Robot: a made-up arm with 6 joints.
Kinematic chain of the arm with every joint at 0, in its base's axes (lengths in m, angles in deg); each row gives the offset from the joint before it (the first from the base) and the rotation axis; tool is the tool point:
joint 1: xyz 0 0 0.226 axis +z
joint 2: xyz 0 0.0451 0 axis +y
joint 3: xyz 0 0 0.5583 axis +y
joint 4: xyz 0 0 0.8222 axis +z
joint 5: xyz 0 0 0 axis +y
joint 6: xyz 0 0 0.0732 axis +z
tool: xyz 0 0 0
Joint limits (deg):
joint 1: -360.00..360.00
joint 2: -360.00..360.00
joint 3: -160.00..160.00
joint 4: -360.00..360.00
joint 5: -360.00..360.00
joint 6: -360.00..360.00
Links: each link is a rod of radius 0.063 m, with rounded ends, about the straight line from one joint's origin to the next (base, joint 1, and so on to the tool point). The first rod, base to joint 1, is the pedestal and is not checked.
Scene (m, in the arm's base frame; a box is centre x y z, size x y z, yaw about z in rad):
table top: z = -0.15
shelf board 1: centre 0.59 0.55 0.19 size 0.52 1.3 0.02 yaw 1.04
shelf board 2: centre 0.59 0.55 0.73 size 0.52 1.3 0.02 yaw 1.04
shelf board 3: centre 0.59 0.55 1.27 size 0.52 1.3 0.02 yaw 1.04
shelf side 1: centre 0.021 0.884 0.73 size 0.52 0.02 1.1 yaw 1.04
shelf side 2: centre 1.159 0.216 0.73 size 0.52 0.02 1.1 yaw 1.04
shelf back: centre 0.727 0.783 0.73 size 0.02 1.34 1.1 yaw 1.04
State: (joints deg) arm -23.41 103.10 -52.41 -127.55 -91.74 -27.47
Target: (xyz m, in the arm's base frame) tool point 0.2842 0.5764 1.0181
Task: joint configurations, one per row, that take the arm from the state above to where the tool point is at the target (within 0.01 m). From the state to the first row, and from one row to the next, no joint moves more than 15 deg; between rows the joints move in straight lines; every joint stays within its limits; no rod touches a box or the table.
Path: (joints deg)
1: -37.26 88.59 -58.77 -126.22 -90.76 -27.47
2: -51.11 74.09 -65.13 -124.88 -89.79 -27.47
3: -64.96 59.58 -71.49 -123.55 -88.81 -27.47
4: -78.81 45.07 -77.85 -122.21 -87.83 -27.47
5: -92.66 30.56 -84.21 -120.88 -86.86 -27.47
6: -106.52 16.06 -90.57 -119.55 -85.88 -27.47

